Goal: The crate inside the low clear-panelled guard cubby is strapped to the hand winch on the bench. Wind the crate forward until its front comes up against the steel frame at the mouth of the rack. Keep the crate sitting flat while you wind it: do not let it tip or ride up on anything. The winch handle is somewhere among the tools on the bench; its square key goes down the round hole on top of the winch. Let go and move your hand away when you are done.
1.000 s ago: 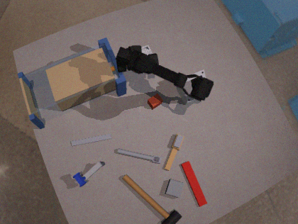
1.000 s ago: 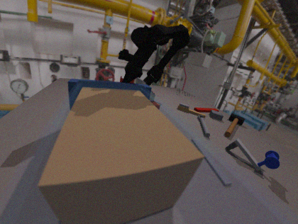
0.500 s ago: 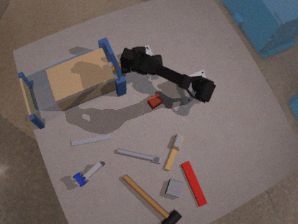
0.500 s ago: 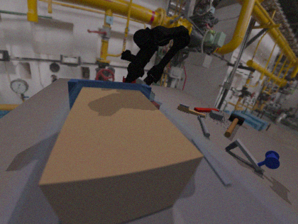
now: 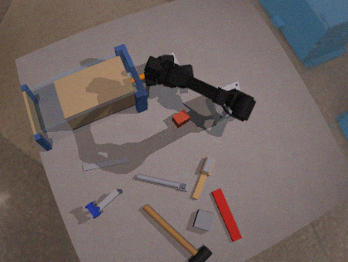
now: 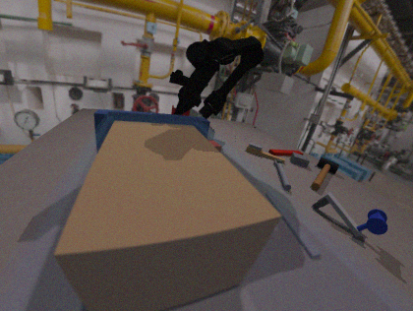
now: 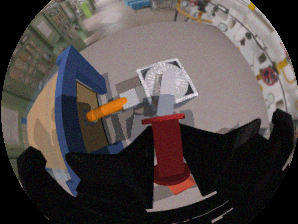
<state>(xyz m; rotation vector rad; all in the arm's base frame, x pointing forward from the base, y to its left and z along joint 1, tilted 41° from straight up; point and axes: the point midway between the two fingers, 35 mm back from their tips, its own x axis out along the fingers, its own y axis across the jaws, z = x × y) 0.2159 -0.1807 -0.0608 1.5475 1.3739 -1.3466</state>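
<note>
The red-knobbed crank lies 3 cm below my gripper tip, 2 cm to the right of it and 1 cm behind it. From my gripper tip the other things lie so: blue steel frame 11 cm ahead, 8 cm to the right, 3 cm below; red knob 2 cm to the left; grey winch 10 cm below, 8 cm to the right, 6 cm behind.
</note>
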